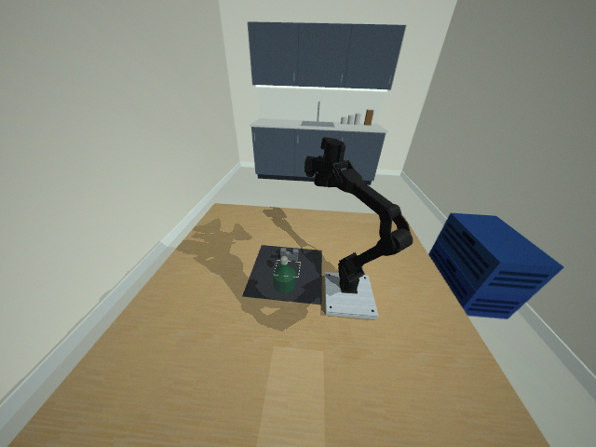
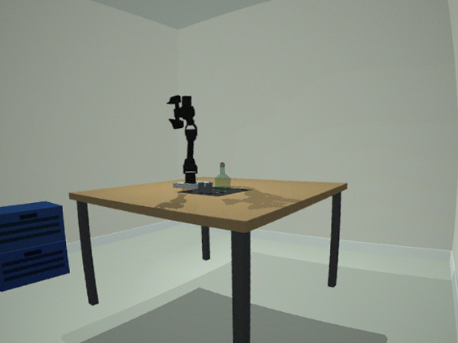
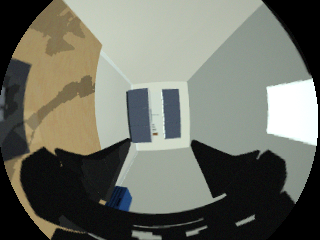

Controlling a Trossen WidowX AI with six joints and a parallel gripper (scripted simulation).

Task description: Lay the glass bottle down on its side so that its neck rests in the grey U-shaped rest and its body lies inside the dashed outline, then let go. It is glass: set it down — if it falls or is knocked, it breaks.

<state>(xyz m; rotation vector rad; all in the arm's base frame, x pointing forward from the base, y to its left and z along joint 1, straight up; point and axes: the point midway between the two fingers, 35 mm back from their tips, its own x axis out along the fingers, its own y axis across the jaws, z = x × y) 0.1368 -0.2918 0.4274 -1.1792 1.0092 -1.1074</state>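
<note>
Now: gripper tip 120 mm short of the green glass bottle, 320 mm to the right of it and 360 mm above it. The rest, counted from my gripper tip: dark mat 120 mm ahead, 240 mm to the left, 460 mm below.
</note>
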